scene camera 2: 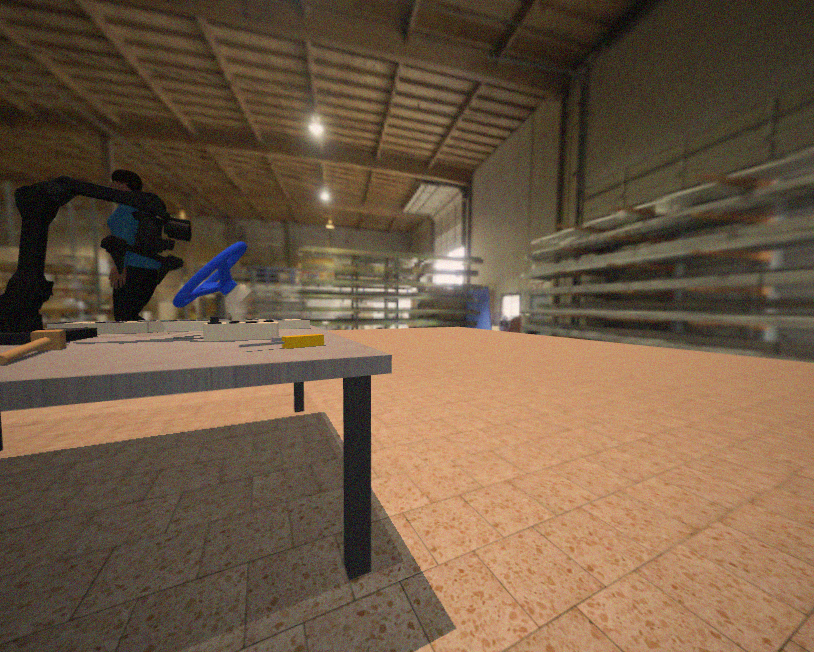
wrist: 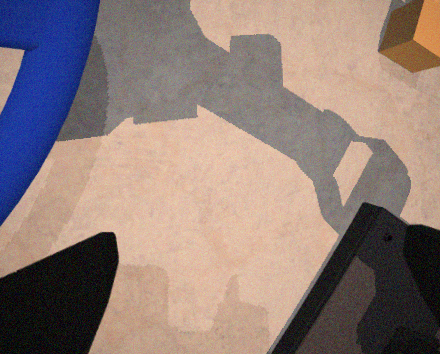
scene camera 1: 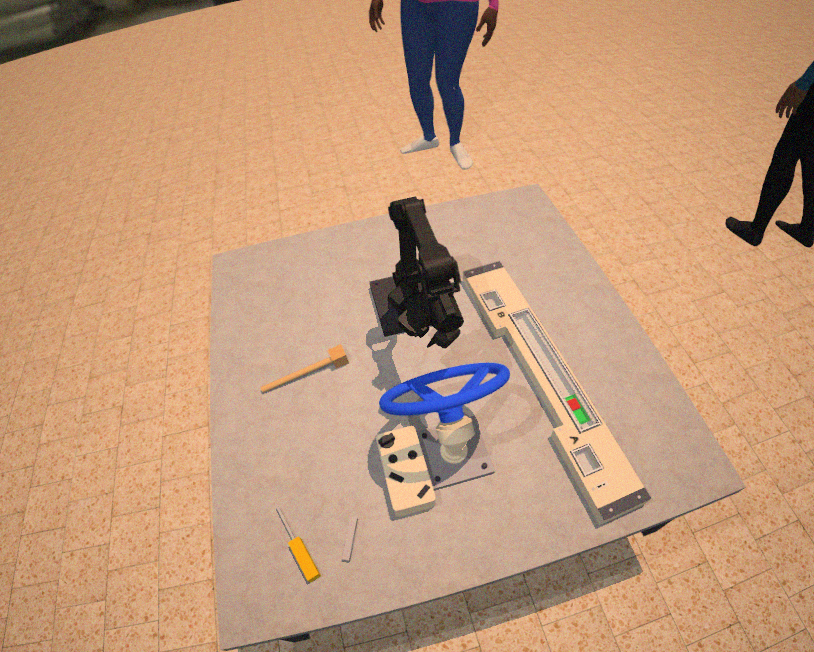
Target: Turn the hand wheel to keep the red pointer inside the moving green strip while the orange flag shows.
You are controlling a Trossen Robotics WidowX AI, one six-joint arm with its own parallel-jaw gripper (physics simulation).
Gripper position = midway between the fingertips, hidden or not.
Observation:
My gripper [scene camera 1: 414, 334] is open, holding nothing. The table carries a wooden mallet [scene camera 1: 337, 355] and a yellow-handled screwdriver [scene camera 1: 301, 553]. Also in view: a blue hand wheel [scene camera 1: 449, 408].
The wooden mallet also shows in the wrist view [wrist: 404, 40]. My gripper also shows in scene camera 2 [scene camera 2: 140, 279] and in the wrist view [wrist: 262, 244]. The blue hand wheel shows as well in scene camera 2 [scene camera 2: 226, 259] and in the wrist view [wrist: 57, 47]. The wrist view does not show the yellow-handled screwdriver: it is out of frame.

